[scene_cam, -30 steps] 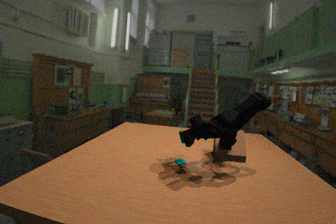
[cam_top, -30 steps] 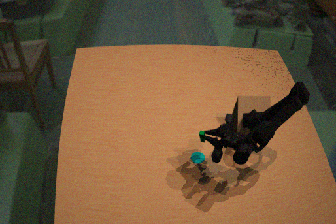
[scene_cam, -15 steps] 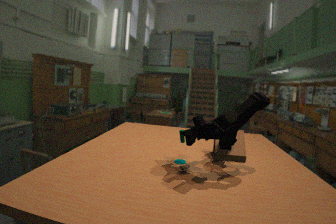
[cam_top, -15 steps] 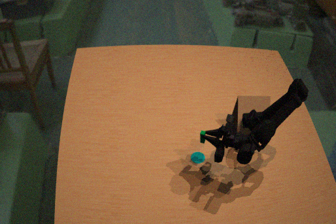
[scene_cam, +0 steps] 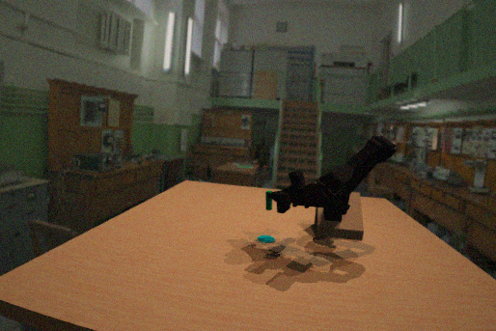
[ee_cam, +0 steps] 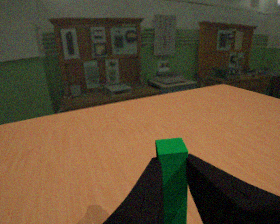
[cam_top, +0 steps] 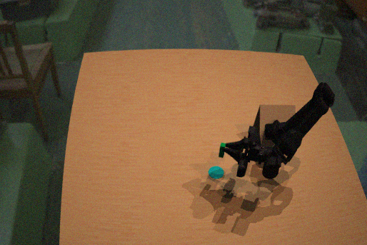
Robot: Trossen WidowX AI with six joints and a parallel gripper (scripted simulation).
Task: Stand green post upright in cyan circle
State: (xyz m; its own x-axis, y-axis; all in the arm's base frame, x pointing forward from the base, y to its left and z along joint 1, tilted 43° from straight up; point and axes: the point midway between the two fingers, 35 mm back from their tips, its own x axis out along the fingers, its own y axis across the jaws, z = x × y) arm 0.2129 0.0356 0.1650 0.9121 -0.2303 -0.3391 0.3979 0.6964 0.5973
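Now: gripper tip 16 cm above the cyan circle. The rest, counted from my gripper tip: green post (2 cm below).
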